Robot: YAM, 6 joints.
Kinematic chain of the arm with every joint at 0, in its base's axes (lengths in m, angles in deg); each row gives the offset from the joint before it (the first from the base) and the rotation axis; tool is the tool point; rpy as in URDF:
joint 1: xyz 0 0 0.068 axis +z
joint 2: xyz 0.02 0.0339 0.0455 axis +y
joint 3: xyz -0.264 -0.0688 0 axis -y
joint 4: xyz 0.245 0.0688 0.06 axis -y
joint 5: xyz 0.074 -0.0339 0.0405 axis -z
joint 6: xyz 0.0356 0 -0.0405 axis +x
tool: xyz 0 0 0 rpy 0 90 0
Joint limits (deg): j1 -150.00..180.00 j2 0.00..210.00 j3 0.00..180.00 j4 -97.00..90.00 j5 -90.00..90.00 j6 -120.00..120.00
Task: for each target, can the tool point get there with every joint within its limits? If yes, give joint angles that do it. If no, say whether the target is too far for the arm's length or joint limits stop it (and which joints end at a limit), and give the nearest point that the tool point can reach.
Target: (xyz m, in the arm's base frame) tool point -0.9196 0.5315 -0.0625
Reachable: no: too far | nearest point -0.5516 0.3188 0.0093 | short by 0.431 m
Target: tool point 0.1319 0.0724 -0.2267
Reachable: yes | joints 31.14 181.02 54.34 17.75 10.09 22.07
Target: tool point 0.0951 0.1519 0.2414
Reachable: yes | joints 51.60 47.34 32.02 -19.67 -33.81 -73.25
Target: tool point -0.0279 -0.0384 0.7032
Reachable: yes | joints 97.88 74.38 142.54 34.10 -67.40 29.72
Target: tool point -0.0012 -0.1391 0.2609
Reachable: yes | joints -94.87 25.06 19.10 6.65 -17.34 -50.30
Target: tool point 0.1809 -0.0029 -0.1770
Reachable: yes | joints 0.92 187.02 85.03 -74.81 9.33 -24.24
